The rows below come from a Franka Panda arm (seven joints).
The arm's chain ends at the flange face. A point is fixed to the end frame.
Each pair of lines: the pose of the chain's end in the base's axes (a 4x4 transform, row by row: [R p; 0 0 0 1], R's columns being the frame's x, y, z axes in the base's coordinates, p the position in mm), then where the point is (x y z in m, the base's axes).
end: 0.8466 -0.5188 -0.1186 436.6; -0.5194 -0.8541 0.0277 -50.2; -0.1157 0.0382 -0.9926 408.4; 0 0 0 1
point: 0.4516 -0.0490 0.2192
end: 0.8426 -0.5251 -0.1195 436.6; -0.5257 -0.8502 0.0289 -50.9; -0.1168 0.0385 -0.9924 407.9; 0 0 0 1
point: 0.4514 -0.0498 0.2187
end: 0.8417 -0.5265 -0.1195 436.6; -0.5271 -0.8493 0.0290 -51.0; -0.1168 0.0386 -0.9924 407.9; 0 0 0 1
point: 0.4514 -0.0499 0.2187
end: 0.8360 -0.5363 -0.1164 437.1; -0.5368 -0.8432 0.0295 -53.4; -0.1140 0.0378 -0.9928 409.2; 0 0 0 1
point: 0.4525 -0.0527 0.2201
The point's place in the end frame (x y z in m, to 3 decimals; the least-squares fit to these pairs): 0.034 -0.016 0.186
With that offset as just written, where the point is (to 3 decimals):
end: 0.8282 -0.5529 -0.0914 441.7; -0.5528 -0.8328 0.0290 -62.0; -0.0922 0.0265 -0.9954 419.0; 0 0 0 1
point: 0.462 -0.062 0.230
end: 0.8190 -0.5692 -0.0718 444.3; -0.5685 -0.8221 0.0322 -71.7; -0.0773 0.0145 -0.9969 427.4; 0 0 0 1
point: 0.468 -0.072 0.239
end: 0.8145 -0.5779 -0.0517 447.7; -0.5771 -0.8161 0.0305 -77.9; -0.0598 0.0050 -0.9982 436.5; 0 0 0 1
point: 0.475 -0.079 0.249
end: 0.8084 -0.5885 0.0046 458.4; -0.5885 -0.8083 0.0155 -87.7; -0.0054 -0.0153 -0.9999 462.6; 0 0 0 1
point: 0.496 -0.092 0.277
